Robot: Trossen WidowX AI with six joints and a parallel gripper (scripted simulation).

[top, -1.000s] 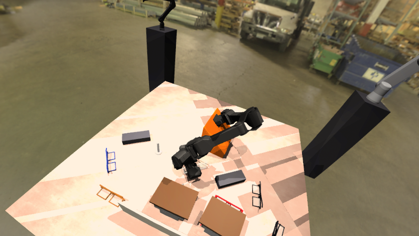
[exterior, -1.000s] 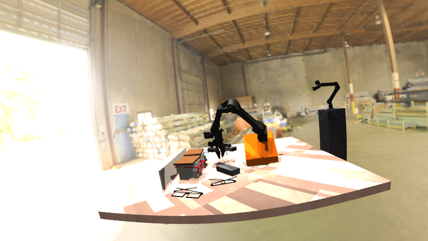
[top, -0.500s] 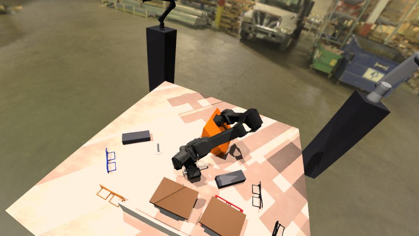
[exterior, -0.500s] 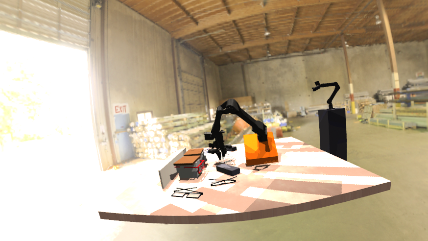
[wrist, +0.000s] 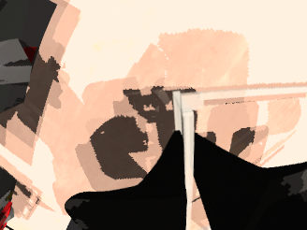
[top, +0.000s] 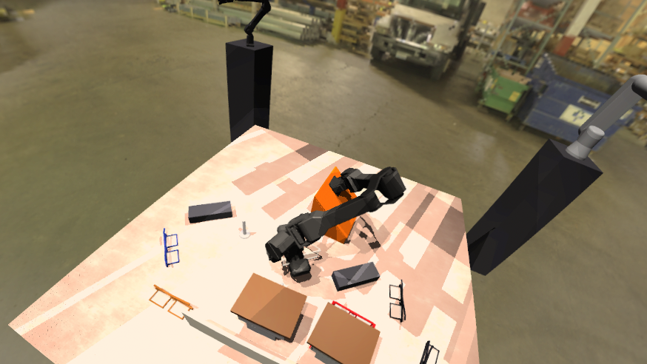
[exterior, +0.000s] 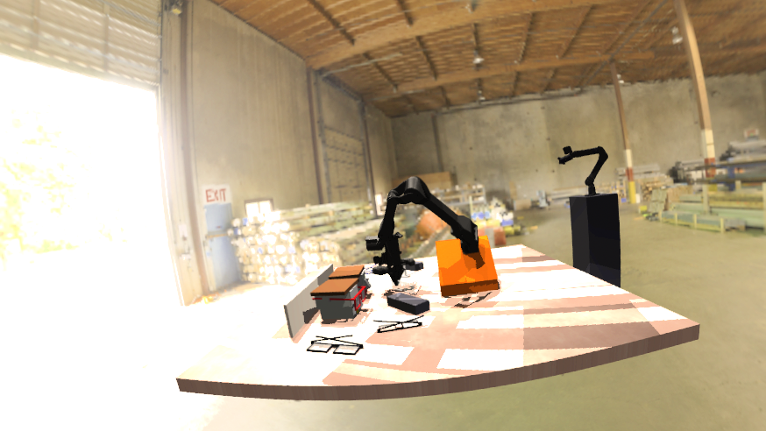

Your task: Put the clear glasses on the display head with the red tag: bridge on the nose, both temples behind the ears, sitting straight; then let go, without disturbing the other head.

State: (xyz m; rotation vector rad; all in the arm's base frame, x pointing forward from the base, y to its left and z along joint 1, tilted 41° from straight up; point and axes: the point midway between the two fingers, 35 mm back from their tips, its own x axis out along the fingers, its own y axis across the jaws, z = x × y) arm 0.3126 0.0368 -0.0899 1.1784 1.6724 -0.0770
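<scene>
Right now my gripper tip is 210 mm to the left of the small post, 30 mm past it and 10 mm below it. Round my gripper tip: white panel 300 mm ahead, 140 mm to the left, 40 mm above.
</scene>
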